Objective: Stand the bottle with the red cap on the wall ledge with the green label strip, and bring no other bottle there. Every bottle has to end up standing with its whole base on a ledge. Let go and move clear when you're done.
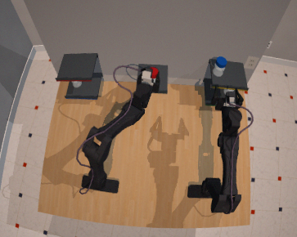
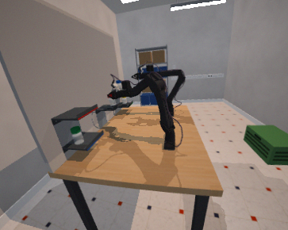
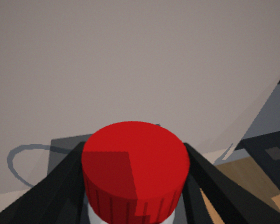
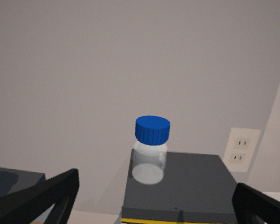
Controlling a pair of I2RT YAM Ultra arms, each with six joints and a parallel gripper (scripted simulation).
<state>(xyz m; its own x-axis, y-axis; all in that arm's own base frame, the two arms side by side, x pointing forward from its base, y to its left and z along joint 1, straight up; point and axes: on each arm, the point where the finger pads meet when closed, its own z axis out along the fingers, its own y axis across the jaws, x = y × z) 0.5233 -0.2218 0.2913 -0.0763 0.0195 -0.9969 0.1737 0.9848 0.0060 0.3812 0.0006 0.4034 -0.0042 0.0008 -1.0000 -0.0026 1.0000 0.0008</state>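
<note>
The red-capped bottle is 13 cm ahead of my right hand, 33 cm to the left of it and 17 cm below it. From my right hand the other things lie so: yellow-capped bottle 19 cm ahead, 11 cm to the right, 28 cm below; blue-capped bottle 18 cm ahead, 9 cm below; green-capped bottle 17 cm ahead, 77 cm to the left, 28 cm below.
</note>
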